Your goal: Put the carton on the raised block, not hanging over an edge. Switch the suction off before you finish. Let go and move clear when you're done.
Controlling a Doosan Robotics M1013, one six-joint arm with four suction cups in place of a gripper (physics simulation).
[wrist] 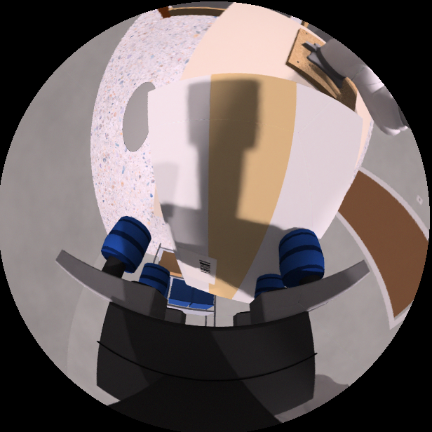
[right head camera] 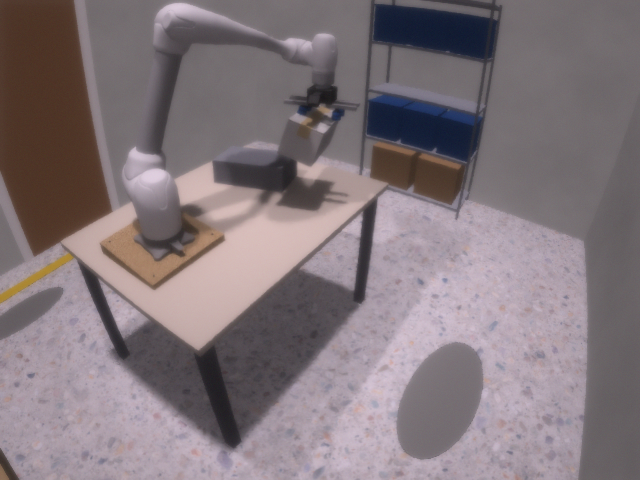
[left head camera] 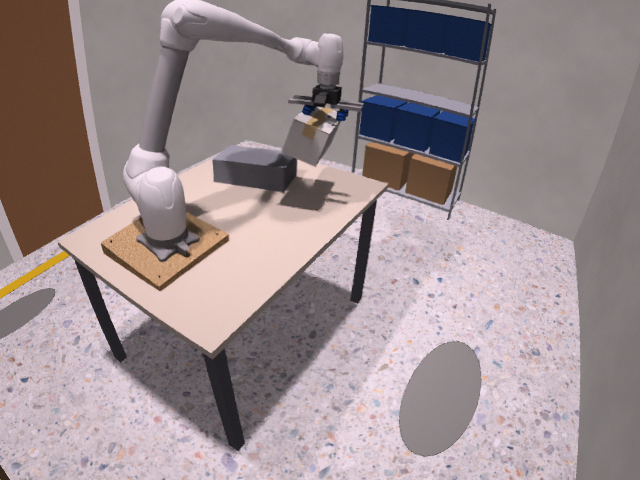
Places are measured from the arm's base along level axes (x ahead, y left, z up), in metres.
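Where they show: hand, its tool point: (right head camera: 321,115) (left head camera: 325,115); arm's base, origin of its link: (right head camera: 163,239) (left head camera: 167,239).
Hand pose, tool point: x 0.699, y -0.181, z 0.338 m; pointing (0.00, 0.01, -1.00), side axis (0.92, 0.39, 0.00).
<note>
Each offset is from my tool point to the top centre of the thing. Level surfaces: height alone.
The white carton {dx -0.015, dy +0.041, dz +0.016 m} (left head camera: 310,140) (right head camera: 306,139) (wrist: 325,150), with a tan tape strip, hangs in the air under my suction gripper (left head camera: 324,112) (right head camera: 321,112) (wrist: 213,265). The carton is tilted, with a lower corner pointing down. It hangs above the table's far part, to the right of the raised block in both head views. The blue cups are at its top, and it is held on them; the exact contact of each cup is hard to see. The grey raised block {dx -0.062, dy +0.342, dz -0.256 m} (left head camera: 247,172) (right head camera: 247,172) stands on the table, its right end in shadow. The block does not show in the wrist view.
The table {dz -0.376 m} (left head camera: 248,268) (right head camera: 242,263) (wrist: 240,40) bears the arm's brown base board (left head camera: 206,233) (right head camera: 204,233) (wrist: 300,47) at its near left. A shelf rack (left head camera: 418,98) (right head camera: 426,96) with blue bins and brown boxes stands beyond the table's far end.
</note>
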